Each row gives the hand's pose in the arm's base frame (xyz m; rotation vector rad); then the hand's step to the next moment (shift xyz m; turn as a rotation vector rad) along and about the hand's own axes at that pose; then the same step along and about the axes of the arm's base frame.
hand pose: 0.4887 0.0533 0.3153 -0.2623 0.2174 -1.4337
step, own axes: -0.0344 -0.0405 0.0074 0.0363 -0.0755 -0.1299
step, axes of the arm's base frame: -0.0403 0.0298 0.0191 -0.1061 -0.0510 -0.1001
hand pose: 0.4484 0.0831 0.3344 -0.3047 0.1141 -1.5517
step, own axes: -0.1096 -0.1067 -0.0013 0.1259 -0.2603 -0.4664
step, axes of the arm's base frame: -0.1058 0.1096 0.0139 -0.3708 -0.1788 -0.3629
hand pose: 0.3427 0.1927 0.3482 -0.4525 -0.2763 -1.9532
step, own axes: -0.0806 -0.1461 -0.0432 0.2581 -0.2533 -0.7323
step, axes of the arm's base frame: -0.1118 0.1096 -0.0721 -0.4626 -0.3945 -0.5454
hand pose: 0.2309 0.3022 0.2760 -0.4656 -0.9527 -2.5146
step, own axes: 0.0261 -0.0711 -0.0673 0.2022 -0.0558 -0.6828
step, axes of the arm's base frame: -0.0677 -0.0042 -0.0753 -0.3110 -0.4811 -0.4266
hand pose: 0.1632 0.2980 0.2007 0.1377 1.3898 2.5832
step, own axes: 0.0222 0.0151 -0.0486 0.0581 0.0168 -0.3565
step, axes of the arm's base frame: -0.0323 -0.0427 -0.0146 -0.1224 -0.2864 -0.1838
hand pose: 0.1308 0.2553 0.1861 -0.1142 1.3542 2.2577
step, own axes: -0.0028 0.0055 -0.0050 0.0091 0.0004 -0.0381
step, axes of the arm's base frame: -0.0010 -0.0074 0.0028 -0.0150 -0.0290 -0.0217
